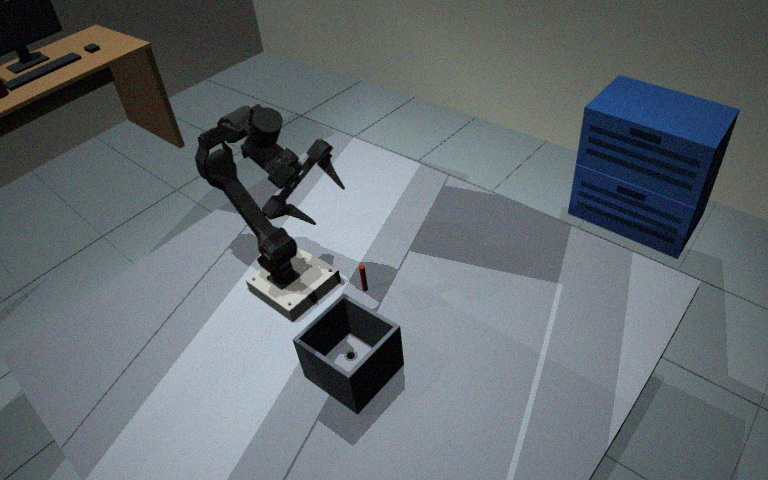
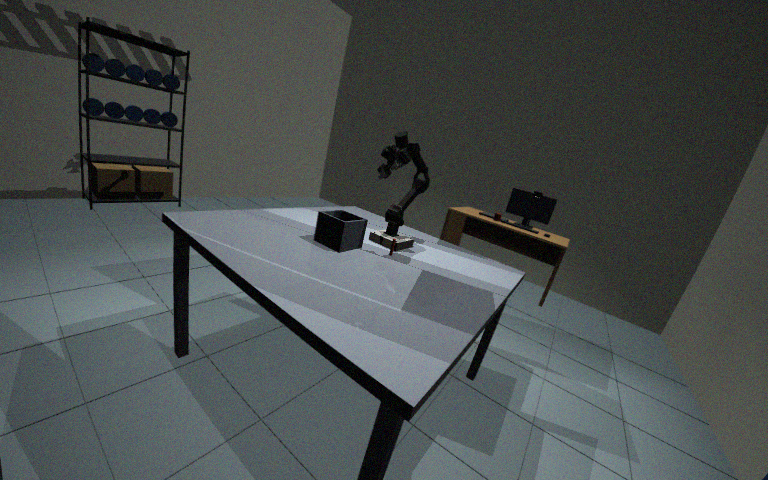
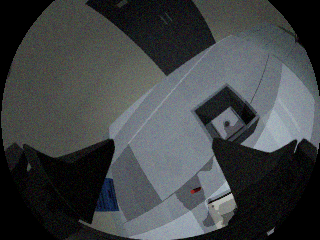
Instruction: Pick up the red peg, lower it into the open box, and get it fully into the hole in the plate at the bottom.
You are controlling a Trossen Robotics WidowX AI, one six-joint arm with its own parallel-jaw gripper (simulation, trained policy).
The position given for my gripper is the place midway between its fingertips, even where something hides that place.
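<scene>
I can see my gripper [image 1: 329,206], and it is visible to me in image 3 as well [image 3: 164,144]. There is a dark box [image 1: 354,389] too, which appears again in image 2 [image 2: 339,230] and likewise in image 3 [image 3: 206,111].
</scene>
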